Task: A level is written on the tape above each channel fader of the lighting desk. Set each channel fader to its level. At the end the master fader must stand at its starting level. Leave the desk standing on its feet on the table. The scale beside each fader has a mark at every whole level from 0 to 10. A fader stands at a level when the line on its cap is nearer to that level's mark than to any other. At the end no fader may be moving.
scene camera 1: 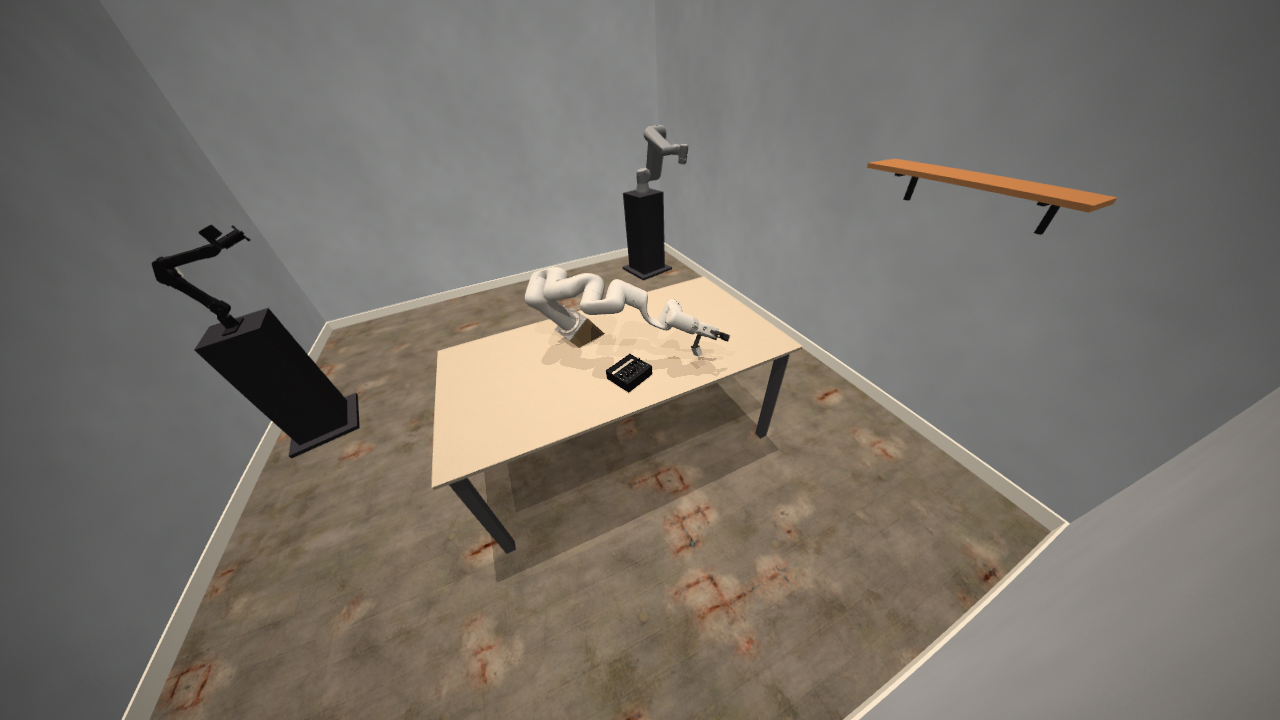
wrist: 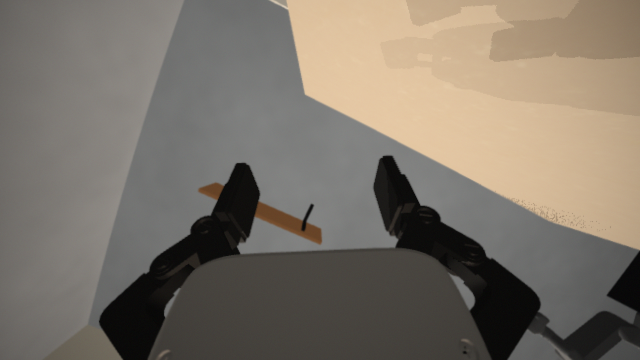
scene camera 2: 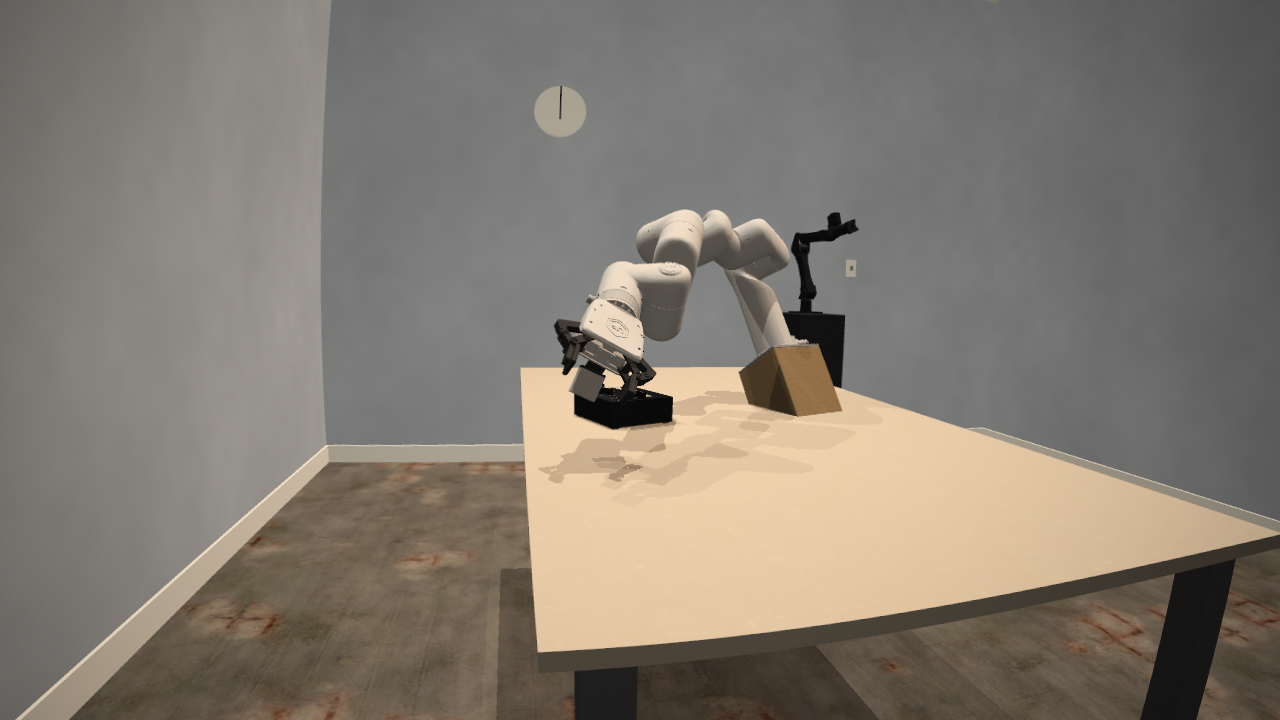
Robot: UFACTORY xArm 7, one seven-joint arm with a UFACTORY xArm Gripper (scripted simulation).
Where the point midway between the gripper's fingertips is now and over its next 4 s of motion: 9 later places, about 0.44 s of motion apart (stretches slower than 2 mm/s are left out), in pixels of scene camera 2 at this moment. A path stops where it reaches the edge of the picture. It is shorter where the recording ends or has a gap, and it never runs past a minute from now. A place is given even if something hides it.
My gripper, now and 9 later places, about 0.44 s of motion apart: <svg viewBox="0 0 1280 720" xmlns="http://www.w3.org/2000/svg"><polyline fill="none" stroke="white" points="597,384 618,390 632,390 632,384 624,375 618,367 613,357 610,347 612,341 614,337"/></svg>
